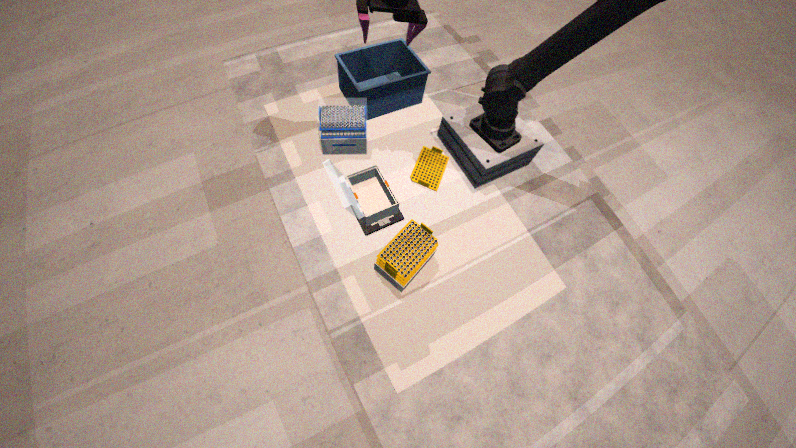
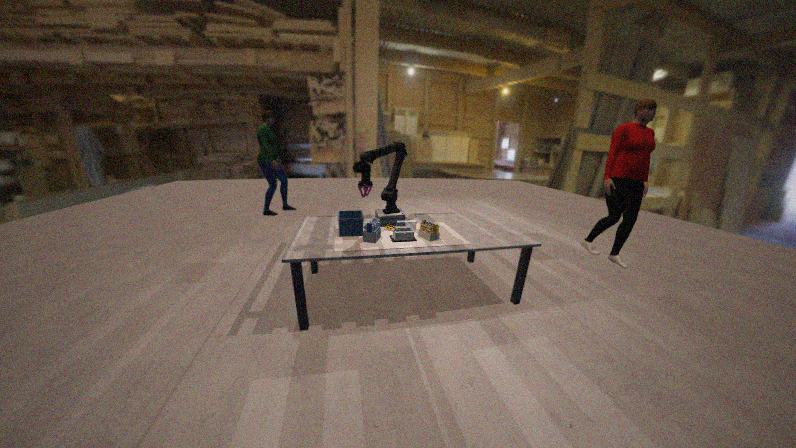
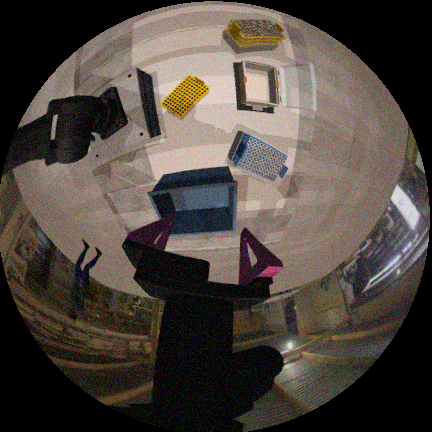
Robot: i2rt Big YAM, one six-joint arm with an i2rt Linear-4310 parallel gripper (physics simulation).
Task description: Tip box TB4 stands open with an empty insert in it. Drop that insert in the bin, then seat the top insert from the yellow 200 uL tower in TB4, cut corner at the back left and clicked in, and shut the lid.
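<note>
My gripper is open and empty, high up at the far side of the blue bin. A loose yellow insert lies flat on the table, outside the bin, between TB4 and the arm's base. TB4 stands open with no insert in it; its clear lid is swung back. The yellow tower stands past TB4, a yellow insert on its top.
A blue tip rack in a clear box stands between the bin and TB4. The arm's base block is beside the loose insert. A person in green and one in red stand off the table.
</note>
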